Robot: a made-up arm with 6 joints.
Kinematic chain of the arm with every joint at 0, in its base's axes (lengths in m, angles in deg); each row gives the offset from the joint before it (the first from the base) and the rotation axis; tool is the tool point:
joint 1: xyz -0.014 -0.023 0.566 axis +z
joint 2: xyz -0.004 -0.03 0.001 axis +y
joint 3: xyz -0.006 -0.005 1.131 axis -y
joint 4: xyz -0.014 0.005 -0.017 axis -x
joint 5: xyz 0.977 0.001 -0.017 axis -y
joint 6: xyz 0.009 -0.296 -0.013 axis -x
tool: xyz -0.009 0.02 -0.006
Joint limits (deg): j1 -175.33..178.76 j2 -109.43..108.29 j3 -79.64..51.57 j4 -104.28..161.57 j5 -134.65..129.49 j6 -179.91..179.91
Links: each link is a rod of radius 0.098 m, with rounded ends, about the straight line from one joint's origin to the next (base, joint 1, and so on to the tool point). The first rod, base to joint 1, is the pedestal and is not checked.
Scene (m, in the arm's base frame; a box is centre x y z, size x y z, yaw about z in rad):
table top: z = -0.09
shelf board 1: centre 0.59 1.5 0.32 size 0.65 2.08 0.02 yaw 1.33
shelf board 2: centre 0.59 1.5 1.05 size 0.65 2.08 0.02 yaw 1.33
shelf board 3: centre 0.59 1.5 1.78 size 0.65 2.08 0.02 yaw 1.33
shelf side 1: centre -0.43 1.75 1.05 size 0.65 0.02 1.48 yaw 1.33
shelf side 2: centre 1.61 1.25 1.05 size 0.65 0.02 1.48 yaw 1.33
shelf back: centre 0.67 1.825 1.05 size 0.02 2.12 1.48 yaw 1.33
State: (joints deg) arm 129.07 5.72 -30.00 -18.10 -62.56 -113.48
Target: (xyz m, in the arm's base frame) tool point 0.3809 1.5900 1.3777
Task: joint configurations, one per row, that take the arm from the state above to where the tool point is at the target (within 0.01 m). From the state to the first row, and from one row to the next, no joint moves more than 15 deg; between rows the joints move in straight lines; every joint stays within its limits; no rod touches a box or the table.
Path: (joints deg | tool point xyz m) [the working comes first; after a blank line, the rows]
Joints at the target: 87.63 36.45 32.06 0.40 -62.63 -114.19
Straight joint move there: clear.

1: 120.78 11.87 -17.59 -14.40 -62.57 -113.62 | -0.2635 1.0111 1.1075
2: 112.49 18.01 -5.18 -10.70 -62.59 -113.76 | -0.1766 1.2061 1.1840
3: 104.20 24.16 7.23 -7.00 -62.60 -113.91 | -0.0342 1.3767 1.2552
4: 95.92 30.31 19.65 -3.30 -62.61 -114.05 | 0.1553 1.5086 1.3203
5: 87.63 36.45 32.06 0.40 -62.63 -114.19 | 0.3808 1.5900 1.3778

